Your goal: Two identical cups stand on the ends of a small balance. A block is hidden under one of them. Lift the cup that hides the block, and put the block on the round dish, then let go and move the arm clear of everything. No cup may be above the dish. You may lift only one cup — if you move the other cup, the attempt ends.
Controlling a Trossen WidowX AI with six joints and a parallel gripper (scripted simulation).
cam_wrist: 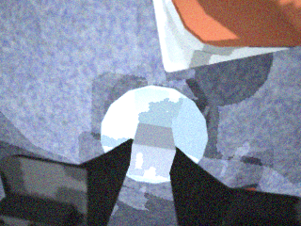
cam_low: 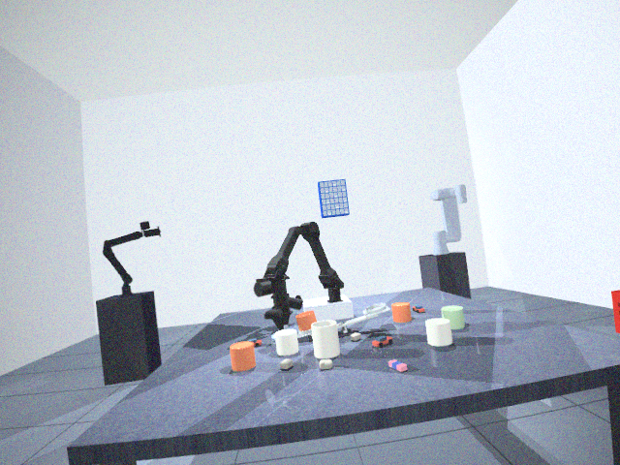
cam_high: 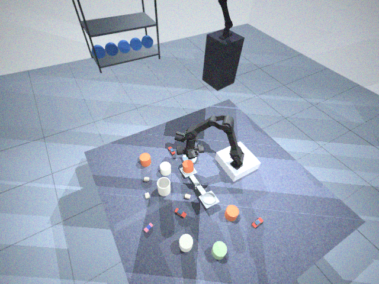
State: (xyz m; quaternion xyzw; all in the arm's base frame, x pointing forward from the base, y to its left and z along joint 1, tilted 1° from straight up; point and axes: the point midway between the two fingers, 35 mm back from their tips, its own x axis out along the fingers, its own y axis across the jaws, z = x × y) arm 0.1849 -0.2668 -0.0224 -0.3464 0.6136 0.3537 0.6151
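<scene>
Right now my gripper tip is 1 cm above the pale round dish. Round my gripper tip: small white balance 22 cm to the left, 11 cm ahead, 1 cm above; white mug 29 cm ahead, 10 cm to the left, 2 cm above.
</scene>
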